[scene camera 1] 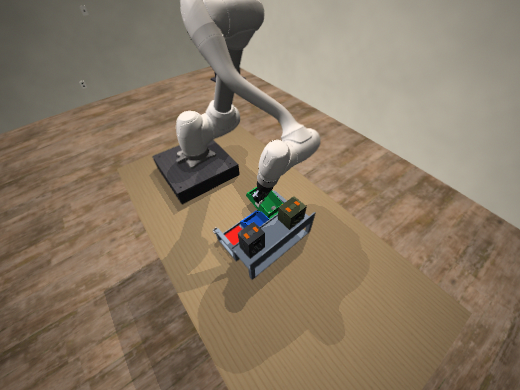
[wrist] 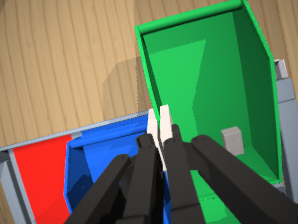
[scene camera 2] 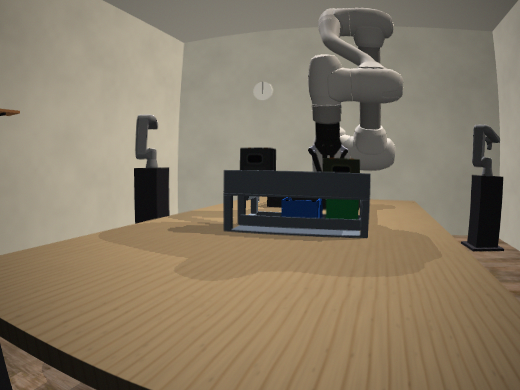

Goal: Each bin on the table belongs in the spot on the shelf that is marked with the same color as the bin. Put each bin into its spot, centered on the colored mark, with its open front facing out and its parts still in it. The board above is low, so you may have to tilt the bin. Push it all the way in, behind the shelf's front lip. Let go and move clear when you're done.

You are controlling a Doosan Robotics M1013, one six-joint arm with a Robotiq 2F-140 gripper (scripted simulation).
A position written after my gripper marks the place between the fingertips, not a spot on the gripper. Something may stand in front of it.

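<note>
Gripper, mine (wrist: 161,119), in sight. Green bin (wrist: 216,73), blue bin (scene camera 2: 289,208), both visible.
</note>
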